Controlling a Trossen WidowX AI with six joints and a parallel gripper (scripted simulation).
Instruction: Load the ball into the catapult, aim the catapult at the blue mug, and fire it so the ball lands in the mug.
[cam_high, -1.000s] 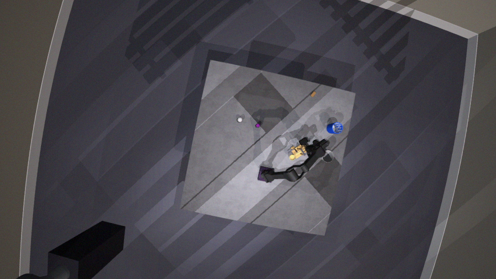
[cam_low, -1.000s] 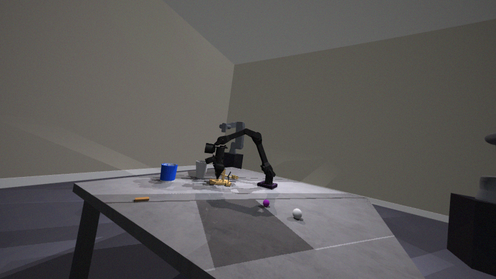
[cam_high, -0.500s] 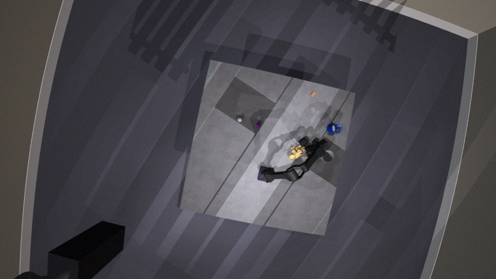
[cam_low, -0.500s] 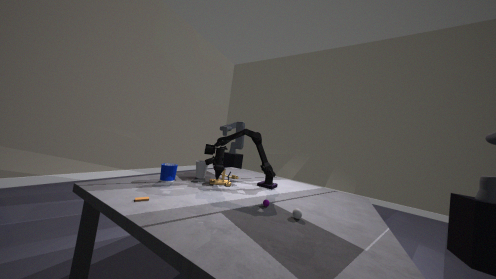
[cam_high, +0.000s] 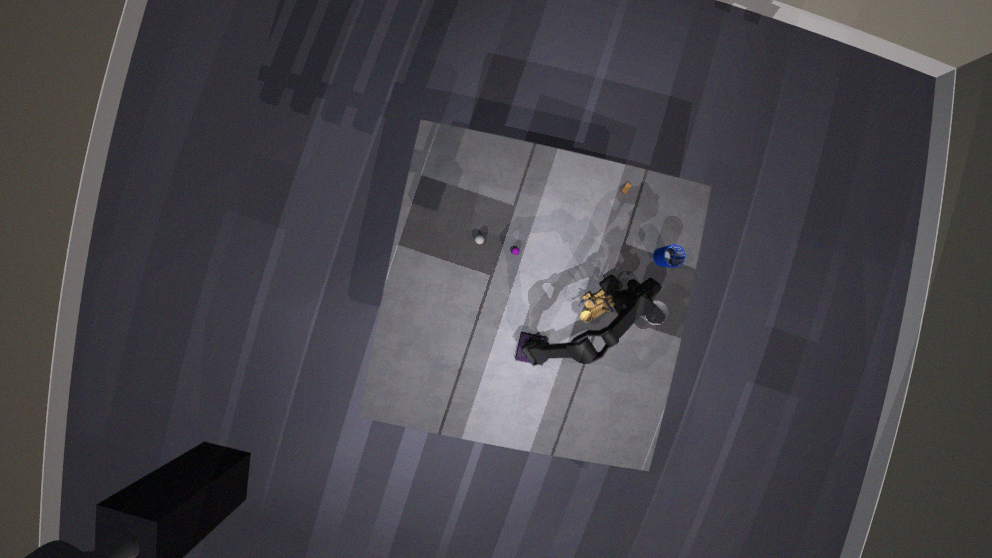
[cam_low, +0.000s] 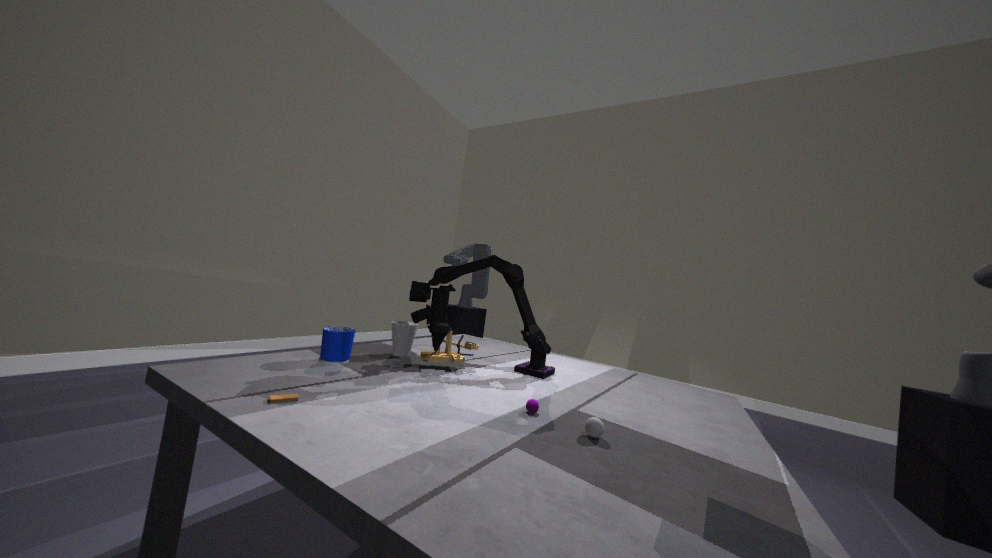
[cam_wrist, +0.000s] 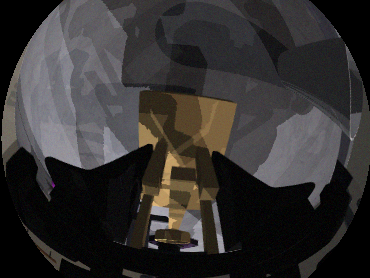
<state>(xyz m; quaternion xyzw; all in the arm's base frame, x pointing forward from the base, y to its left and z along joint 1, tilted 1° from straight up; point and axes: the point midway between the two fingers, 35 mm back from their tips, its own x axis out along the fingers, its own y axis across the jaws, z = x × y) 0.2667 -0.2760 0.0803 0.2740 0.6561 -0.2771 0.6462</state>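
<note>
Now: gripper tip 120 mm short of the purple ball, 410 mm to the right of it and 40 mm above it. From my gripper tip the other things lie so: blue mug (210 mm ahead, 220 mm to the right, 30 mm below); wooden catapult (40 mm behind, 60 mm to the left, 20 mm above); white cup (30 mm behind, 170 mm to the right, 30 mm below).
</note>
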